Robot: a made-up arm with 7 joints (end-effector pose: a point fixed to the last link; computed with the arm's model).
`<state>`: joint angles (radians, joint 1 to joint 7).
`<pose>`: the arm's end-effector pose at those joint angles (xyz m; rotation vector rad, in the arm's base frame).
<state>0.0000 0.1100 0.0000 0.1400 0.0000 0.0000 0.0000</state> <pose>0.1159 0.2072 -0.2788 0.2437 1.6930 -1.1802</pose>
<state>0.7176 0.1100 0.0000 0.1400 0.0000 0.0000 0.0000</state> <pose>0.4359 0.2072 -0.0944 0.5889 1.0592 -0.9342</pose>
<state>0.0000 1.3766 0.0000 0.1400 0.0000 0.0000 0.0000</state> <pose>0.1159 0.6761 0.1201 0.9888 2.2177 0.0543</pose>
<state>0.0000 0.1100 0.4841 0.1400 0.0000 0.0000 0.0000</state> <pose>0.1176 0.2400 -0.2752 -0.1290 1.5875 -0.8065</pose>
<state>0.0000 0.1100 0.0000 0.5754 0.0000 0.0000 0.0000</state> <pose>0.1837 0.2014 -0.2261 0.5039 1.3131 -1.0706</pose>
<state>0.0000 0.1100 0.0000 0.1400 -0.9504 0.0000 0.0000</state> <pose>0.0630 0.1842 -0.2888 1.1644 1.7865 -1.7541</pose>
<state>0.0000 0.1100 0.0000 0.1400 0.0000 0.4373 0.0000</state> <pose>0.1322 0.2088 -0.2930 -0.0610 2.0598 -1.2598</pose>
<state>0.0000 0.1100 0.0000 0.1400 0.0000 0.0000 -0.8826</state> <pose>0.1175 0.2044 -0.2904 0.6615 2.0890 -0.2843</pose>
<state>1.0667 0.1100 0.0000 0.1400 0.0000 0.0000 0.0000</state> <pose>0.5258 0.2072 0.0646 0.7222 0.7458 -0.7958</pose>
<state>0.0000 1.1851 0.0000 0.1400 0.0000 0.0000 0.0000</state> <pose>0.1159 0.6440 0.0260 0.8831 2.1763 -0.1553</pose>
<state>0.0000 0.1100 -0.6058 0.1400 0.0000 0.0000 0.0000</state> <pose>0.0928 0.1734 -0.2825 0.7602 1.7300 -1.6352</pose>
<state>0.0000 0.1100 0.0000 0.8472 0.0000 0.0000 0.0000</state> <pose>0.2121 0.1963 -0.1805 0.6463 1.0706 -0.9889</pose>
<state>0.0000 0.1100 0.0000 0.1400 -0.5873 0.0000 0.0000</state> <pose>0.0857 0.1868 -0.2853 0.7935 1.7850 -1.5452</pose>
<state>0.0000 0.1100 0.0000 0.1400 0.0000 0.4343 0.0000</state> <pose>0.1321 0.2088 -0.2929 -0.0587 2.0573 -1.2594</pose>
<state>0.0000 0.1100 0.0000 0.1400 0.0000 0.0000 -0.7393</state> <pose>0.1172 0.2041 -0.2884 0.5972 2.0437 -0.4403</pose>
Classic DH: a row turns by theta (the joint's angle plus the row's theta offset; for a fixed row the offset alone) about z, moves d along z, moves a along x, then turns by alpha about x. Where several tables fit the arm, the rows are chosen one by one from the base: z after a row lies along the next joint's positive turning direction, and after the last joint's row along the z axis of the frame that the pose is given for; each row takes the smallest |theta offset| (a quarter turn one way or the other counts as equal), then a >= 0, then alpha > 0; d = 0 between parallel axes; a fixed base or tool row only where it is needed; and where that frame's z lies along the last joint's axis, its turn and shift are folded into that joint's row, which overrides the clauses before.
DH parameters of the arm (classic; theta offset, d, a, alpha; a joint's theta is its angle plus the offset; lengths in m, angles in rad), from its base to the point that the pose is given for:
base (fixed): 0 0.24 0.03 1.5708
joint 1: 1.5708 -0.17 0 1.5708
joint 2: 1.5708 0.02 0 1.5708
joint 3: -1.5708 -0.34 0.02 -1.5708
joint 4: 0 -0.02 -0.01 1.5708
joint 5: 0 -0.23 -0.02 1.5708
joint 6: 1.5708 -0.03 0.03 1.5708
joint 7: -0.0078 -0.0222 0.0101 2.2374
tool (fixed): 2.3341 0.0126 0 0

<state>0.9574 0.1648 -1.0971 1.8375 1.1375 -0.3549 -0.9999</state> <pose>0.2969 0.0918 0.2002 0.2258 -0.2606 -1.0518</pose>
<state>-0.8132 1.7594 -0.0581 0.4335 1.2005 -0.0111 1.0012</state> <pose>0.2209 0.6384 0.2426 0.7335 1.6092 -1.1342</pose>
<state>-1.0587 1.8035 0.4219 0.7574 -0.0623 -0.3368 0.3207</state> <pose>0.2245 0.5912 0.1776 -2.1311 -1.9253 1.1880</pose>
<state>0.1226 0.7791 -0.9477 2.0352 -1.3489 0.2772 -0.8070</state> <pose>0.1532 0.2350 -0.0547 2.3896 -0.3955 0.3376</pose>
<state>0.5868 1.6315 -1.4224 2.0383 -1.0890 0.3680 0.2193</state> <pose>0.1043 0.4233 0.1112 -2.4165 -0.8198 0.5740</pose>
